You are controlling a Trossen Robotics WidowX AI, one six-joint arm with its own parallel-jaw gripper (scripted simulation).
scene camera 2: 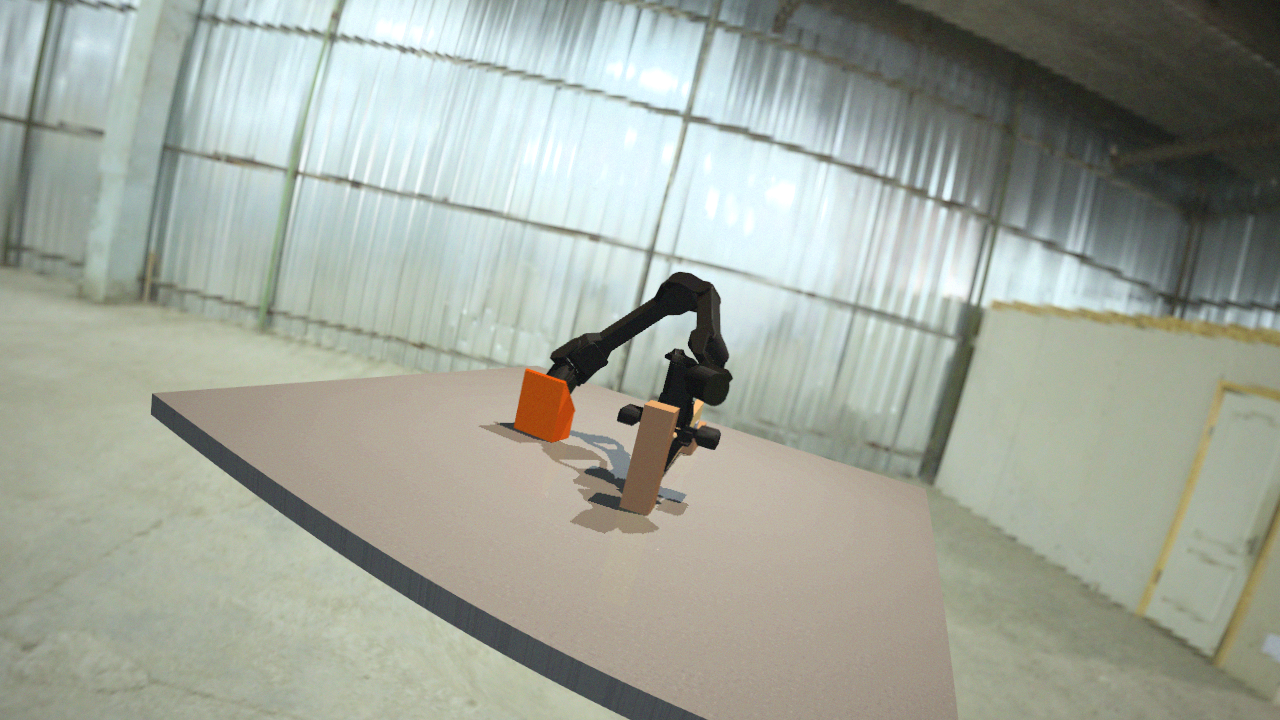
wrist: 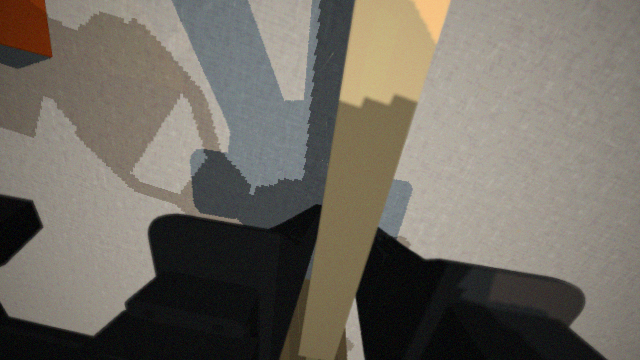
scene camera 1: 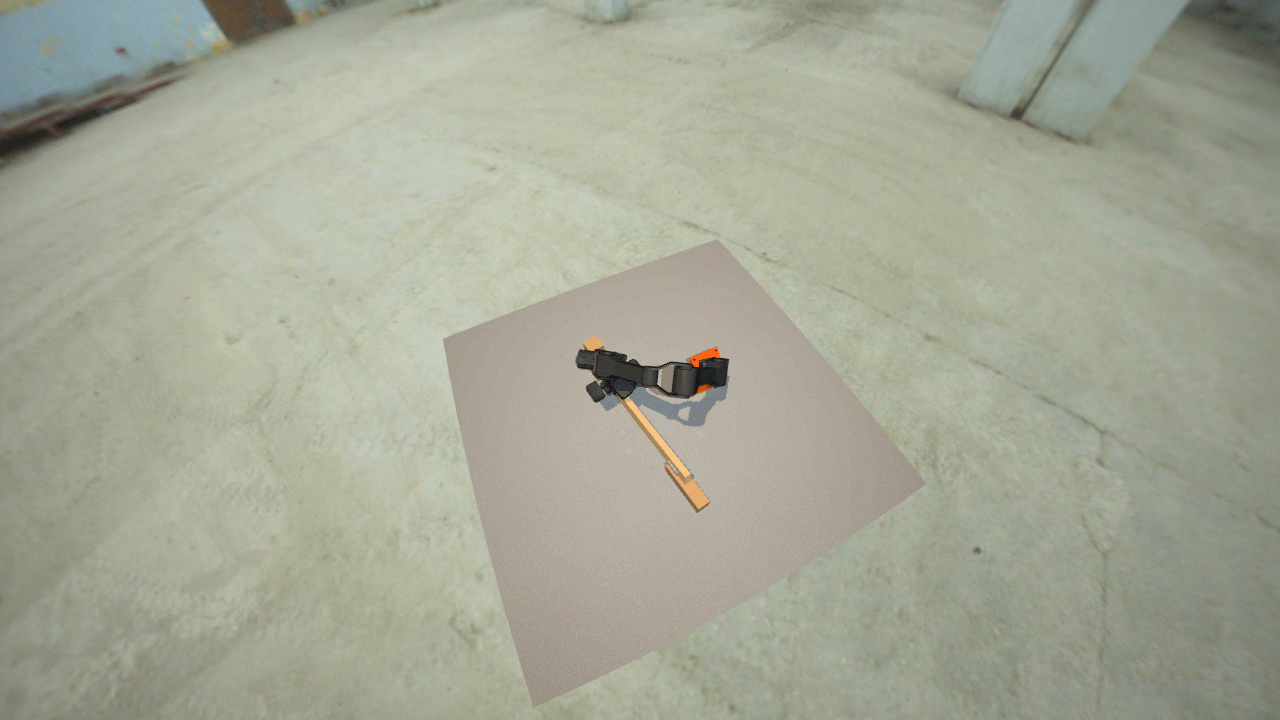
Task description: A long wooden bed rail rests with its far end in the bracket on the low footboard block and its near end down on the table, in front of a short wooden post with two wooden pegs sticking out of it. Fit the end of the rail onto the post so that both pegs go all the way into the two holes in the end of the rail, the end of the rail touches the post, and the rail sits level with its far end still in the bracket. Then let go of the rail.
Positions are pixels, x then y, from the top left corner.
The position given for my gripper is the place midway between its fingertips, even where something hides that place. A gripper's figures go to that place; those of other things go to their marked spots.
Scene:
My gripper (scene camera 1: pixel 617 392): 1.31 m from the lens. A wooden rail (scene camera 1: pixel 657 440): 1.15 m from the lens.

